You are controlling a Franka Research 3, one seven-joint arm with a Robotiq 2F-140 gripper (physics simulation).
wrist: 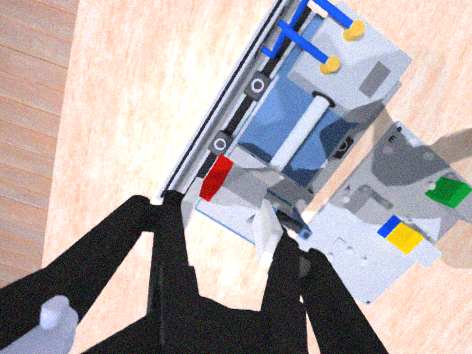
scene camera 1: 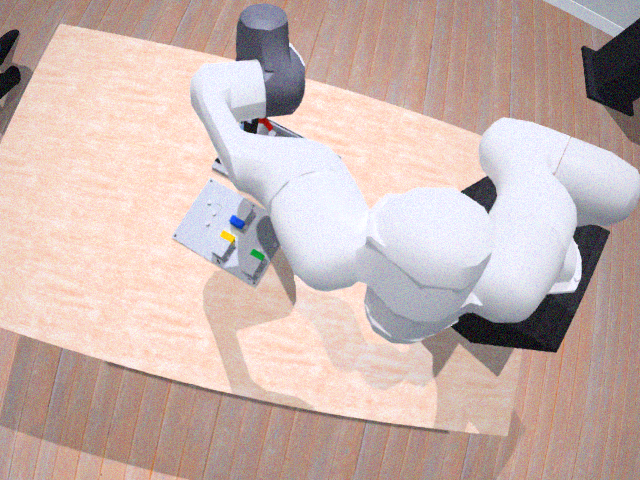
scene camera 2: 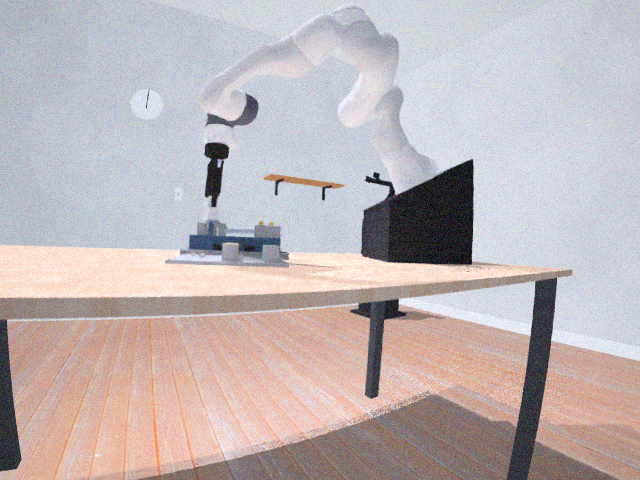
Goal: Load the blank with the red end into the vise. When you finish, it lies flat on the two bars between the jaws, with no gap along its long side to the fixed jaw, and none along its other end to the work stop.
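The blank's red end (scene camera 1: 266,124) (wrist: 216,177) points toward the long rail side of the vise (scene camera 2: 232,242) (wrist: 272,112); its grey body runs to the right in the wrist view, partly in shadow. My gripper (scene camera 2: 211,211) (wrist: 228,201) points down at the left end of the vise and is shut on this blank, its fingers apart by the blank's size. A light grey jaw block (wrist: 350,55) stands at the vise's other end, with a round rod (wrist: 302,131) between. Whether the blank touches the bars, fixed jaw or work stop cannot be told; in scene camera 1 the arm hides most of the vise.
A grey plate (scene camera 1: 193,227) (scene camera 2: 204,259) (wrist: 345,262) lies beside the vise, carrying blocks with blue (scene camera 1: 237,222) (wrist: 389,226), yellow (scene camera 1: 227,236) (wrist: 404,237) and green (scene camera 1: 256,254) (wrist: 447,192) ends. Blue rods with yellow knobs (wrist: 330,65) (wrist: 354,29) stick up over the vise's far end.
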